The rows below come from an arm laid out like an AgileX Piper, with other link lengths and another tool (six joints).
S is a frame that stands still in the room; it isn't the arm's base.
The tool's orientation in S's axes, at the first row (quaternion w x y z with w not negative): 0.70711, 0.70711, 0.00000, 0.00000
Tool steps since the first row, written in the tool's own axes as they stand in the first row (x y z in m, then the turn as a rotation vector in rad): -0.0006, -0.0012, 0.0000, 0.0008, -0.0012, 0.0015; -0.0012, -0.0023, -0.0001, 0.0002, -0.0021, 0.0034; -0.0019, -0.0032, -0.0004, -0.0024, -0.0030, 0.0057; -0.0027, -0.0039, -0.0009, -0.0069, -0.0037, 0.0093; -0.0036, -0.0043, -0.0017, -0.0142, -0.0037, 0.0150
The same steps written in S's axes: -0.0006, 0.0000, -0.0012, 0.0008, -0.0015, -0.0012; -0.0012, 0.0001, -0.0023, 0.0002, -0.0034, -0.0021; -0.0019, 0.0004, -0.0032, -0.0024, -0.0057, -0.0030; -0.0027, 0.0009, -0.0039, -0.0069, -0.0093, -0.0037; -0.0036, 0.0017, -0.0043, -0.0142, -0.0150, -0.0037
